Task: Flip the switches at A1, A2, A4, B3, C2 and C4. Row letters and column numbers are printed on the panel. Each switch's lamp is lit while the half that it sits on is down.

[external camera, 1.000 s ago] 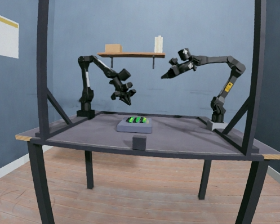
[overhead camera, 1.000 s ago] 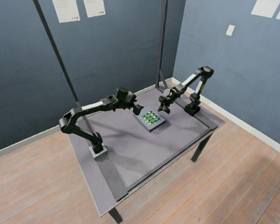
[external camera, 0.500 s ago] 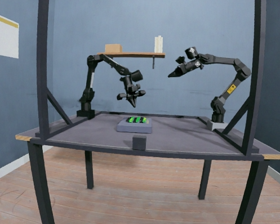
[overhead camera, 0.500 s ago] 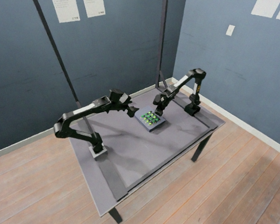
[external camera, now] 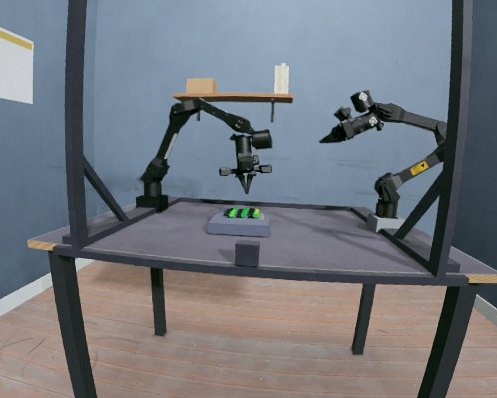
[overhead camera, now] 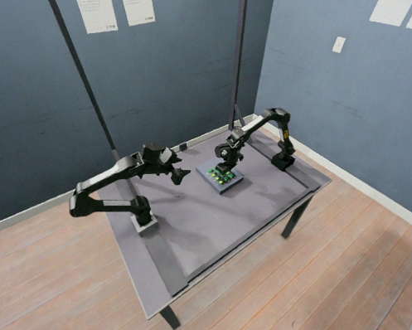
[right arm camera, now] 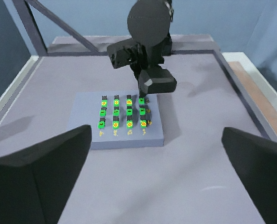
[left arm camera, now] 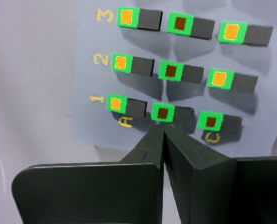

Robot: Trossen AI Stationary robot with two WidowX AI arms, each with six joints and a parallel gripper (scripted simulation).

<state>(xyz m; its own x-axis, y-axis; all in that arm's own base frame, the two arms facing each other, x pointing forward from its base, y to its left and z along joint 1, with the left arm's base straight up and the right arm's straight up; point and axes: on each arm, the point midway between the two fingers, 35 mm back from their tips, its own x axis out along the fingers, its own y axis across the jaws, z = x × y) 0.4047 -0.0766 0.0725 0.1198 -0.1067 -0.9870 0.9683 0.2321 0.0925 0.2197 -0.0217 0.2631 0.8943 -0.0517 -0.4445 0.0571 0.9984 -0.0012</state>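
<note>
My left hand is 90 mm above the switch A1 and 30 mm to the left of it. Also, from my left hand: switch C1 (90 mm below, 50 mm to the left, 10 mm behind); then switch B2 (90 mm below, 40 mm behind); then switch B1 (90 mm below, 10 mm to the left).
</note>
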